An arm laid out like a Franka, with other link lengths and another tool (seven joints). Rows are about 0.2 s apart.
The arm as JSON. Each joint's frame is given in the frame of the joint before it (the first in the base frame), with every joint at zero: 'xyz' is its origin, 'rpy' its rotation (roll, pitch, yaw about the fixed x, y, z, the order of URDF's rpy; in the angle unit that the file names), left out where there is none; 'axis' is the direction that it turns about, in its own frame. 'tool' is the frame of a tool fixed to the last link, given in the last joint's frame.
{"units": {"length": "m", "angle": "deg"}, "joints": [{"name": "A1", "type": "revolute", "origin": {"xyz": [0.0, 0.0, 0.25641], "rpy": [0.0, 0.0, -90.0]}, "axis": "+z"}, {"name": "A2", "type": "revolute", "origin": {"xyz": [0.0, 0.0, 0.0], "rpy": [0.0, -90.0, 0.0]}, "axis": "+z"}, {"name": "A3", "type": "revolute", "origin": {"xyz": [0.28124, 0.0, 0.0], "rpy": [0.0, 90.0, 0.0]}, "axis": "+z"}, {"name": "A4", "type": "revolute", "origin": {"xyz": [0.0, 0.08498, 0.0], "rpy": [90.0, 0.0, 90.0]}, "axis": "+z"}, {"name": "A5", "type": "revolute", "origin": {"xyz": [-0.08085, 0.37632, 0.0], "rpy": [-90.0, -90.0, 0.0]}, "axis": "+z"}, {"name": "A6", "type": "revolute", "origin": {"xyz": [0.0, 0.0, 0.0], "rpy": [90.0, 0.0, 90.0]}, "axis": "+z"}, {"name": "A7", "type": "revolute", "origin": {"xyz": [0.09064, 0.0, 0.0], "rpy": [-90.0, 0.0, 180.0]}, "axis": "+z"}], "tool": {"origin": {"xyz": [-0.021, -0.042, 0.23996], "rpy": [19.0, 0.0, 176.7]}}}
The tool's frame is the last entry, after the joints.
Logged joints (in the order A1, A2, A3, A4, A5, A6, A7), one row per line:
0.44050 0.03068 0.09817 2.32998 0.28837 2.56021 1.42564
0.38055 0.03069 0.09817 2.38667 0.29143 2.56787 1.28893
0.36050 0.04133 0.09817 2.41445 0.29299 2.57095 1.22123
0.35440 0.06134 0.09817 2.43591 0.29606 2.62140 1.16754
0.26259 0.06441 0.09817 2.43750 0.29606 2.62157 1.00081
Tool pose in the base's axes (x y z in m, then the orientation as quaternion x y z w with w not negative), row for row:
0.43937 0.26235 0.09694 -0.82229 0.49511 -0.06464 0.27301
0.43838 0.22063 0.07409 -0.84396 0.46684 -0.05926 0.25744
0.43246 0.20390 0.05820 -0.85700 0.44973 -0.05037 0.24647
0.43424 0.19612 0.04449 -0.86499 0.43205 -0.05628 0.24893
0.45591 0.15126 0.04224 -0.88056 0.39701 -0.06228 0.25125
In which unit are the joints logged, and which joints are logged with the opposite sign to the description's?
The joints are logged in radians. Opposite sign: A4.
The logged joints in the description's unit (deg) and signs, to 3 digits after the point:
25.239 1.758 5.625 -133.498 16.522 146.689 81.683
21.804 1.758 5.625 -136.746 16.698 147.128 73.850
20.655 2.368 5.625 -138.338 16.787 147.305 69.971
20.306 3.515 5.625 -139.567 16.963 150.195 66.895
15.045 3.690 5.625 -139.658 16.963 150.205 57.342

